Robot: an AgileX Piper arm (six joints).
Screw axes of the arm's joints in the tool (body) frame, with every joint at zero. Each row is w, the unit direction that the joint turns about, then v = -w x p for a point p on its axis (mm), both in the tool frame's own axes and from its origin. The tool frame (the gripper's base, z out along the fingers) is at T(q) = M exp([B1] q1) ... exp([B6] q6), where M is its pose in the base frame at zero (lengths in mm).
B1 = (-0.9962, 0, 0.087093, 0.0, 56.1, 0.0)
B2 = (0, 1, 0, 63.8, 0.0, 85.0)
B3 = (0, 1, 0, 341.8, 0.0, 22.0)
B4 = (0, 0, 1, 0.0, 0.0, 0.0)
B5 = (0, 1, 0, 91.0, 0.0, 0.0)
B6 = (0, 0, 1, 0.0, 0.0, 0.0)
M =
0.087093 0 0.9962 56.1
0 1 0 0.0
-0.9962 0 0.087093 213.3
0 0 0 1
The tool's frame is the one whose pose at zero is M.
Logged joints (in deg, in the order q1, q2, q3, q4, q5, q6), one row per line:
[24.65, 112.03, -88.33, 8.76, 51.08, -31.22]
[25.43, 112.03, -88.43, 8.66, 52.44, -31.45]
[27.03, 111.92, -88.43, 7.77, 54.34, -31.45]
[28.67, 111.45, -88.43, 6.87, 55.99, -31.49]
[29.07, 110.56, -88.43, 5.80, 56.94, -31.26]
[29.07, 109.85, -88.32, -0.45, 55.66, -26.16]
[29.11, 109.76, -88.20, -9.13, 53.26, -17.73]
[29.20, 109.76, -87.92, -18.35, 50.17, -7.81]
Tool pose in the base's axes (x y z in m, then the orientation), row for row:
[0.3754, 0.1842, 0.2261, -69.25, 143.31, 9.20]
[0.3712, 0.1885, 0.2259, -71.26, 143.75, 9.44]
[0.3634, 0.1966, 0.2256, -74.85, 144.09, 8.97]
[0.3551, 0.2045, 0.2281, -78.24, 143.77, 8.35]
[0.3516, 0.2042, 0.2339, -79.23, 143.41, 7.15]
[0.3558, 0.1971, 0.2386, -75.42, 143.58, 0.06]
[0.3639, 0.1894, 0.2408, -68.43, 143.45, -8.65]
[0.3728, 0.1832, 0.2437, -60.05, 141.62, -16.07]
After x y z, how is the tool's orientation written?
As a rotation vector, in degrees.
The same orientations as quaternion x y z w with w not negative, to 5 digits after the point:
[-0.42738, 0.88445, 0.05678, 0.17854]
[-0.43712, 0.88178, 0.05791, 0.16745]
[-0.45499, 0.87589, 0.05453, 0.15110]
[-0.47268, 0.86857, 0.05045, 0.14009]
[-0.47842, 0.86595, 0.04317, 0.13920]
[-0.45942, 0.87462, 0.00037, 0.15486]
[-0.42283, 0.88639, -0.05345, 0.18077]
[-0.37881, 0.89338, -0.10137, 0.21931]

